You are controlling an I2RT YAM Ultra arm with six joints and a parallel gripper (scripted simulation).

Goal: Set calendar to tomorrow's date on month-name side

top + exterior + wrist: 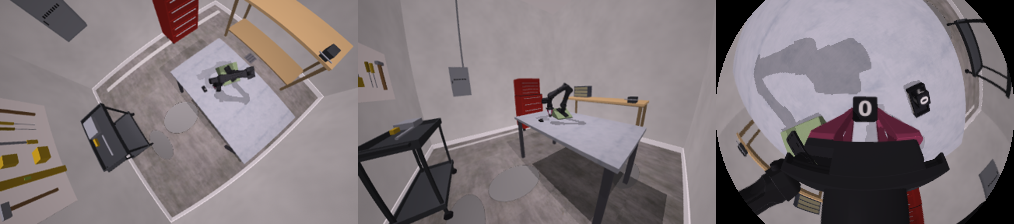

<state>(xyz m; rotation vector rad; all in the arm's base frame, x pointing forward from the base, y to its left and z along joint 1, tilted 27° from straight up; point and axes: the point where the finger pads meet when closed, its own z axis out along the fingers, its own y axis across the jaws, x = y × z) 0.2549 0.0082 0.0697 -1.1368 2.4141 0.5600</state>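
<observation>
Right now the black calendar cube is 1 cm below my hand.
</observation>
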